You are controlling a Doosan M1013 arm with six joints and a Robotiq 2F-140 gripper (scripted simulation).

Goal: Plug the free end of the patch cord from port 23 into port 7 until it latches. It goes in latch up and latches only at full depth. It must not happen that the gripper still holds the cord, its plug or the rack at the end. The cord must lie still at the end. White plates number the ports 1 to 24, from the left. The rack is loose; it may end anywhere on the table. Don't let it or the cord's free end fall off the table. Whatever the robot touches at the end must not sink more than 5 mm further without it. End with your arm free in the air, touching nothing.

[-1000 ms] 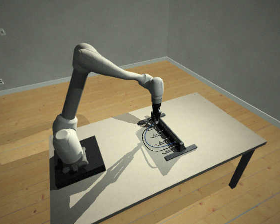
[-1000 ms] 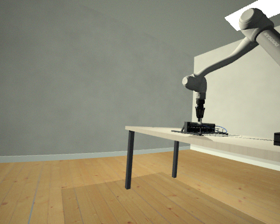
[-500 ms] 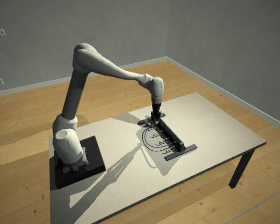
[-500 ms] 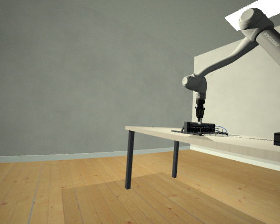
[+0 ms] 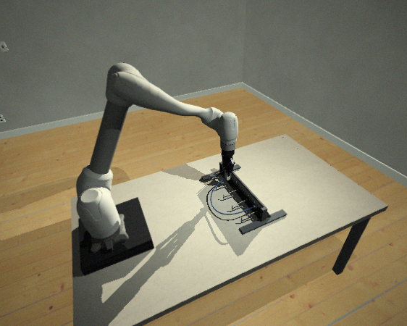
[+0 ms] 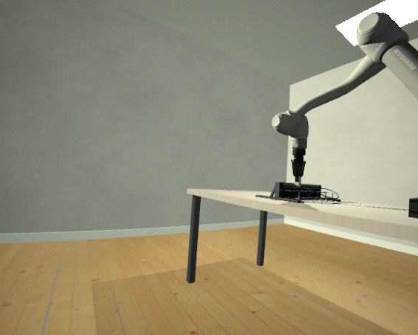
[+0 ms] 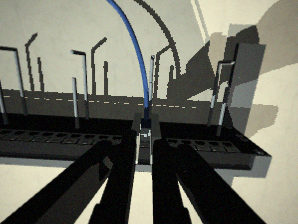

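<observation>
The cord plug is 1 cm ahead of my hand and 3 cm below it.
</observation>
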